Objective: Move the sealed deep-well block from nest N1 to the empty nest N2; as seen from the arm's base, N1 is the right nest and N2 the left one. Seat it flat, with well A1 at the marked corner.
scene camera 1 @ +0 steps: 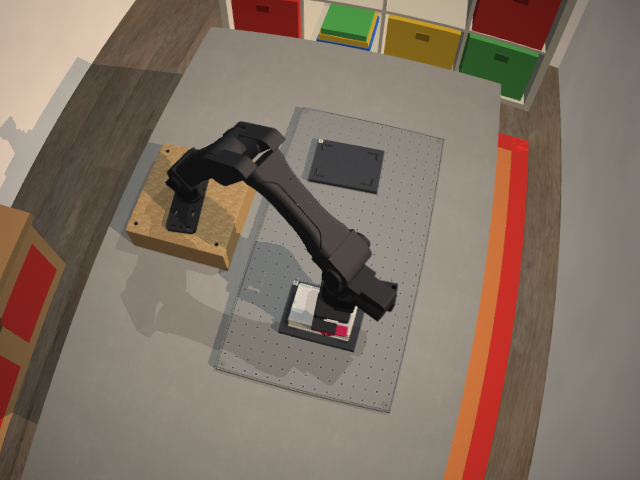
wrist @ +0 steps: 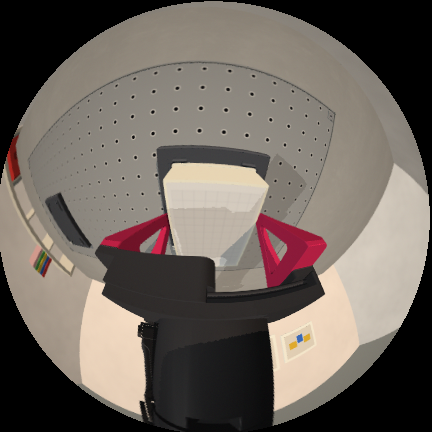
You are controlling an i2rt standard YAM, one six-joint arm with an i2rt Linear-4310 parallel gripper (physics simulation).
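The sealed deep-well block [scene camera 1: 303, 304] [wrist: 215, 192], cream with a pale, see-through sealed top, sits in the dark nest N1 [scene camera 1: 315, 342] [wrist: 212, 151]. The arm covers part of it in the scene view. The dark nest N2 [scene camera 1: 346, 166] [wrist: 68, 220] is empty and has a small white mark at its upper left corner in the scene view. My gripper [scene camera 1: 334, 316] [wrist: 212, 217] is over the block, its red fingers open on either side of the block's long sides. Well A1 cannot be made out. The fingertips' height against the block is hard to tell.
Both nests stand on a perforated plate [scene camera 1: 403, 217] [wrist: 200, 95] on the grey table [scene camera 1: 155, 413]. The arm's base is on a wooden block [scene camera 1: 149, 206] at the left of the scene view. A shelf unit with coloured bins stands beyond the table.
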